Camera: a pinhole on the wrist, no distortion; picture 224 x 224 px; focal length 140.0 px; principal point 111.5 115.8 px. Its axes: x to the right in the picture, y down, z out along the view. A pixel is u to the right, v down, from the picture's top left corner.
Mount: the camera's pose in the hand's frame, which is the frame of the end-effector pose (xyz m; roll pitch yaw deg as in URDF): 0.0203 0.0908 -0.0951 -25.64 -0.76 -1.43
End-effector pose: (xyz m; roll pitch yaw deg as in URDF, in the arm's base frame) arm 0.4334 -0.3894 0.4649 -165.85 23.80 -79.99
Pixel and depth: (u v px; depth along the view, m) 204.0 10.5 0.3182
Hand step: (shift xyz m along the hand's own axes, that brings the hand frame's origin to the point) 0.2233 0.0076 0.2981
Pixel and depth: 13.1 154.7 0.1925
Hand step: -0.1137 0.2257 0.0535
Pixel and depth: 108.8 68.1 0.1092
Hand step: 0.0170 0.1046 0.0194
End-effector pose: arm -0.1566 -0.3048 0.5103 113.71 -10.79 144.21
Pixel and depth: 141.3 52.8 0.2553
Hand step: 0.0711 0.0964 0.1855
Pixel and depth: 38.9 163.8 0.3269
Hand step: -0.1464 0.3375 0.1488
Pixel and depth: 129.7 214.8 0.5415
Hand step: 0.1009 0.6685 0.2283
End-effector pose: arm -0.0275 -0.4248 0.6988 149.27 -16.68 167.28
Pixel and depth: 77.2 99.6 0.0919
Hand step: -0.0026 0.1216 -0.0080
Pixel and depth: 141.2 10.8 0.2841
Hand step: 0.0742 0.0203 0.2540
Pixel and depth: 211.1 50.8 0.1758
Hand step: 0.1428 0.0902 0.1003
